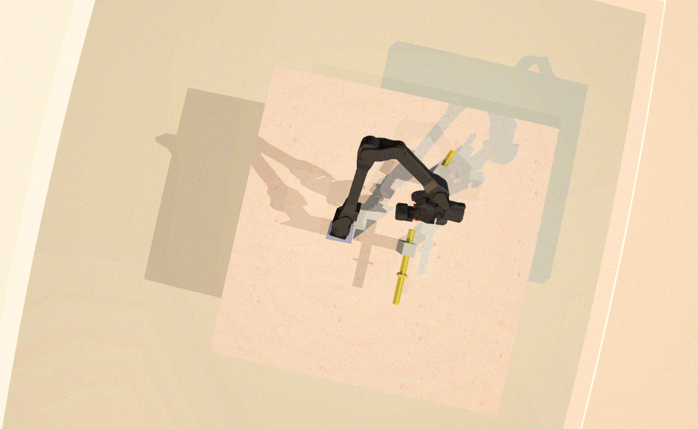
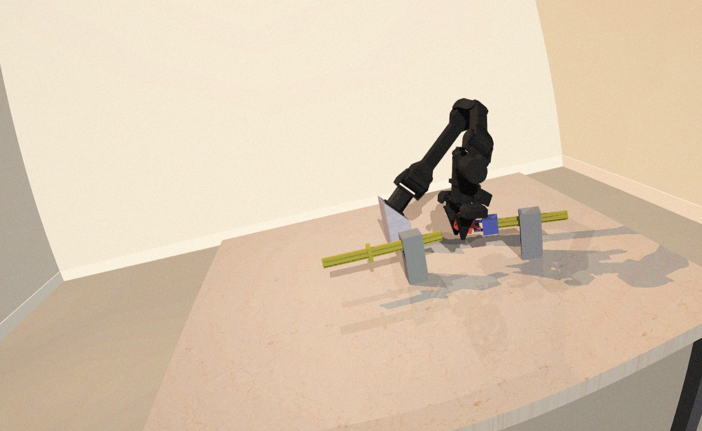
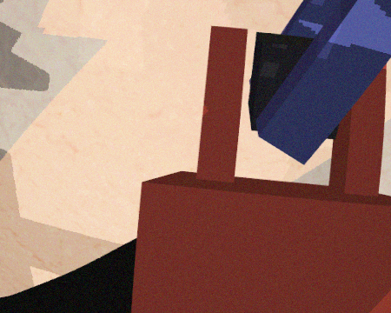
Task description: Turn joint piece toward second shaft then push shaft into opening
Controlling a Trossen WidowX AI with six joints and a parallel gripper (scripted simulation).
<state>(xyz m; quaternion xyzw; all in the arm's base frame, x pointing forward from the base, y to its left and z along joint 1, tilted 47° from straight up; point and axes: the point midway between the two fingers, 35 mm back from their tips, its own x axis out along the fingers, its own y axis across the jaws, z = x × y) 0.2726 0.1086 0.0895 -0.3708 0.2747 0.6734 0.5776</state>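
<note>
Now: gripper tip 20 mm to the right of the red square joint piece and 30 mm below it.
</note>
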